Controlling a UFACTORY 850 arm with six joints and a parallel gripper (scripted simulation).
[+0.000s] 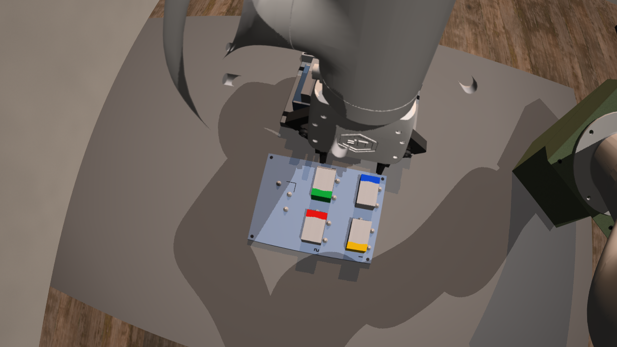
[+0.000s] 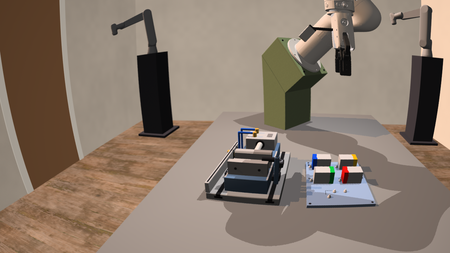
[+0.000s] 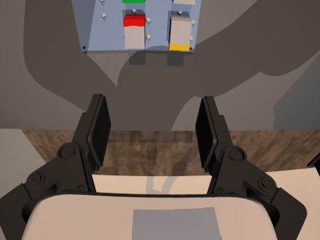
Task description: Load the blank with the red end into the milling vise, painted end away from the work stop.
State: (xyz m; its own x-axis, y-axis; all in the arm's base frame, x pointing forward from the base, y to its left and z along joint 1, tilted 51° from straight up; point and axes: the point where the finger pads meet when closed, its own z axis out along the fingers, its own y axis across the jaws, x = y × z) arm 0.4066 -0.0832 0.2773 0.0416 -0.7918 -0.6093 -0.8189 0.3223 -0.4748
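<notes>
My gripper is now 4 cm short of the red-ended blank, 5 cm to the right of it and 29 cm above it. Round my hand: blue-ended blank 5 cm behind, 5 cm to the right, 29 cm below; yellow-ended blank 5 cm behind, 4 cm to the left, 29 cm below; green-ended blank 4 cm ahead, 4 cm to the right, 29 cm below.
</notes>
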